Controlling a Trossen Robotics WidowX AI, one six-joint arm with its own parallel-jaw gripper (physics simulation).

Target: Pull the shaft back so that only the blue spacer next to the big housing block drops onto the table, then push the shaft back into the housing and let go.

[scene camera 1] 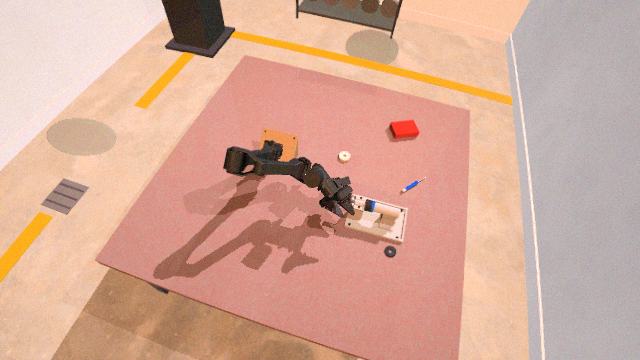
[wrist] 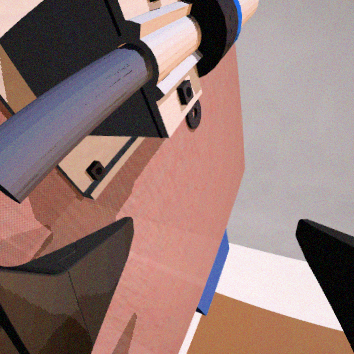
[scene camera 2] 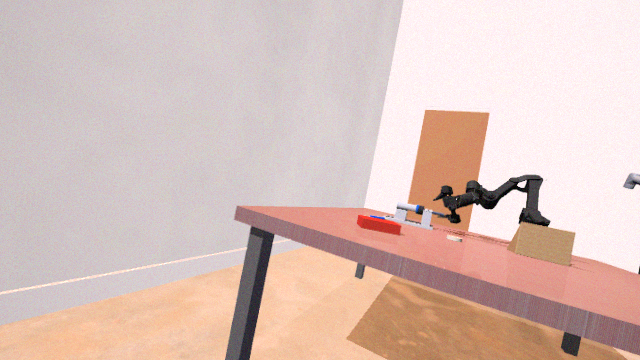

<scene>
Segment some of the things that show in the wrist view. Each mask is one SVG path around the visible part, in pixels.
My gripper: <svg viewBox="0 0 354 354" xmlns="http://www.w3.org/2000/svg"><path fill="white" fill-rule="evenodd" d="M299 219L295 230L295 237L306 262L328 300L354 353L354 236L306 218ZM132 217L124 216L75 242L73 241L16 266L0 265L0 354L91 353L128 257L134 234Z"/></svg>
A dark grey shaft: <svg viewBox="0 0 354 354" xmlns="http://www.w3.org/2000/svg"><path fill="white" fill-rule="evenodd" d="M146 53L135 44L125 43L68 76L0 124L0 191L17 203L21 203L38 183L83 138L152 77L152 66Z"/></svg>
</scene>
